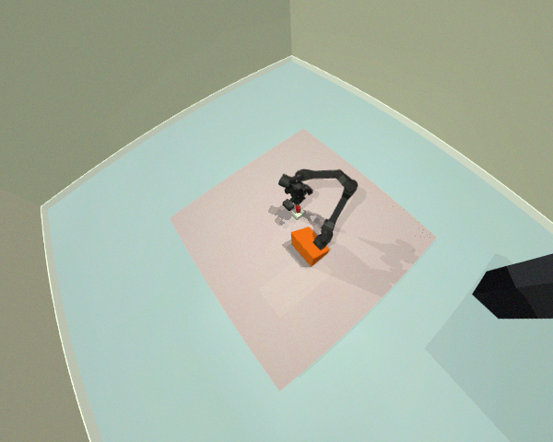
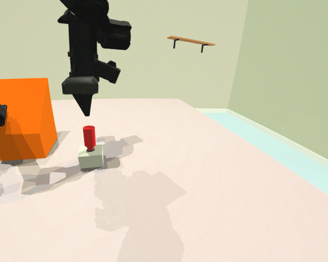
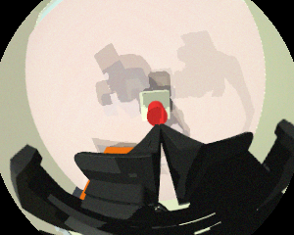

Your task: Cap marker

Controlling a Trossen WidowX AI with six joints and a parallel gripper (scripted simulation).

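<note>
The red cap lies 50 mm below my gripper tip. From my gripper tip the other things lie so: pale holder block (110 mm below).
</note>
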